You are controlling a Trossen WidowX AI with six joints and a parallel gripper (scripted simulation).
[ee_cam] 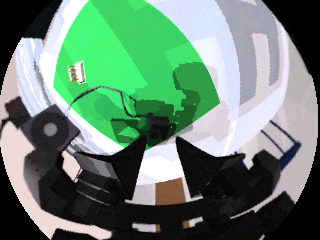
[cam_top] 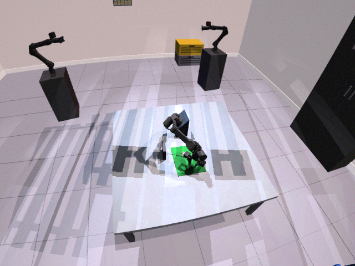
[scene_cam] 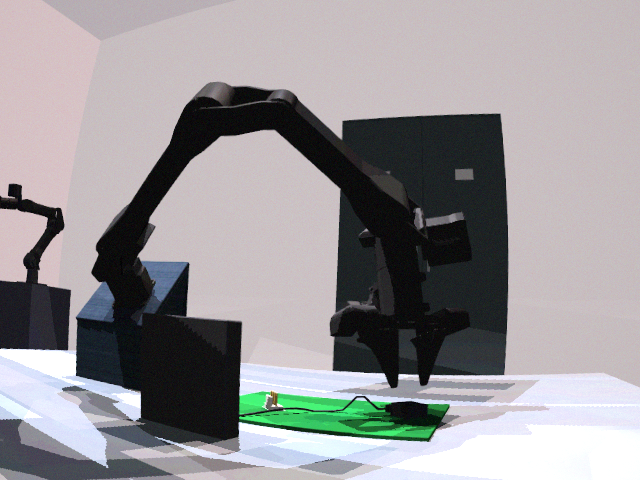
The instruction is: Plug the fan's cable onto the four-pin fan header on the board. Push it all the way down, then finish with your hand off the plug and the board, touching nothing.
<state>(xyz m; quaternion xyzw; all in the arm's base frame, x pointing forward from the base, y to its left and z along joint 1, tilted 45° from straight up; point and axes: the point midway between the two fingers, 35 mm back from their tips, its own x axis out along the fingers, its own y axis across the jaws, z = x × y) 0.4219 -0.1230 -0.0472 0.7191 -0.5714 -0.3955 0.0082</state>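
The black plug is 30 mm below my gripper tip and 10 mm to the right of it. The rest, counted from my gripper tip: black fan block 220 mm behind, 160 mm to the right, 20 mm above; then green board 110 mm behind, 60 mm below, 10 mm to the left.
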